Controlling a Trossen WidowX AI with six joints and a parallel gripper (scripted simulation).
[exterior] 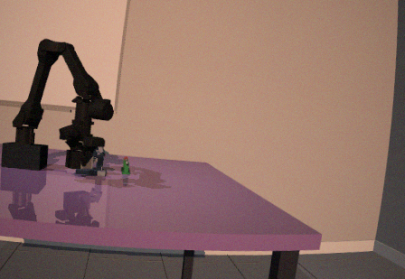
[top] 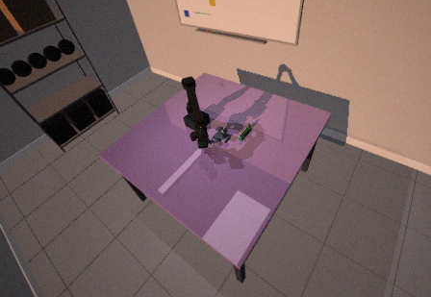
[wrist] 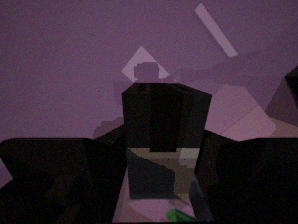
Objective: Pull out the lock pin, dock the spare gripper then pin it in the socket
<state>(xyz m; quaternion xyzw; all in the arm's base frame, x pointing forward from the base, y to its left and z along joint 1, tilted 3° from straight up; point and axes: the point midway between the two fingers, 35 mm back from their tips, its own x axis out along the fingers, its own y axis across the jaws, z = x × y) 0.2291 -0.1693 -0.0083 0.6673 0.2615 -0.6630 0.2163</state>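
The spare gripper lies 10 mm ahead of my gripper tip, 10 mm to the left of it and 20 mm above it. Round my gripper tip: green rest 170 mm ahead, 270 mm to the left, 30 mm below; grey mount 40 mm ahead, 160 mm to the left.
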